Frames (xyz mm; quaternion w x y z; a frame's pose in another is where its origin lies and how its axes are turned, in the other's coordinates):
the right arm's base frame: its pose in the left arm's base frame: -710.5 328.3 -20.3 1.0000 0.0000 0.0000 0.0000
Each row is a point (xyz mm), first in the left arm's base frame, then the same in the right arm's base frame.
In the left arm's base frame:
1: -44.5 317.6 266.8
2: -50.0 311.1 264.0
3: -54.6 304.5 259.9
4: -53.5 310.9 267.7
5: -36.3 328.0 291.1
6: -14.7 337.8 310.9
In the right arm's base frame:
1: 666.0 -10.7 287.1
2: 660.5 -17.2 284.3
3: 655.9 -23.8 280.2
4: 657.0 -17.4 288.0
5: 674.2 -0.3 311.4
6: 695.8 9.5 331.2

